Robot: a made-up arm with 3 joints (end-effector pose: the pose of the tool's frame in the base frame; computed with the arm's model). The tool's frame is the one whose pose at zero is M. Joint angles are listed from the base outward.
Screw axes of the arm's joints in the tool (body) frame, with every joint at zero. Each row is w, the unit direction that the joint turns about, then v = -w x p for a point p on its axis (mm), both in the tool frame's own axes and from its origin. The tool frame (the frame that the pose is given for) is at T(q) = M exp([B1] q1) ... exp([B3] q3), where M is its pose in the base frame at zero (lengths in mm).
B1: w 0 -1 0 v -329.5 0 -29.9
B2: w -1 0 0 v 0 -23.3 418.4
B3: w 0 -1 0 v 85.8 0 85.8
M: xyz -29.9 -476 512.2 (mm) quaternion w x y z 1 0 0 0
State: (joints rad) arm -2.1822 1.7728 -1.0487
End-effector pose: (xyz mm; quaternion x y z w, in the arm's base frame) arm 718.0 -27.2 -140.8 0.6537 -0.6316 -0.4160 0.0282
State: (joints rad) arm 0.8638 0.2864 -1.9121
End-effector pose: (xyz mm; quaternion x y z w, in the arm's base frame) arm -512.0 -456.0 323.8 -0.0259 0.4954 -0.1403 0.8569
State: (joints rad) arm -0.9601 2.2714 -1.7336
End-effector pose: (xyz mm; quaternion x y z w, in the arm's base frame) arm 432.6 205.8 747.0 -0.8399 0.4110 -0.3420 0.0936
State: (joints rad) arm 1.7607 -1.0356 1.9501
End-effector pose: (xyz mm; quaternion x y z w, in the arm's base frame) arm -67.4 -420.6 100.7 -0.4928 0.8340 0.0468 0.2440
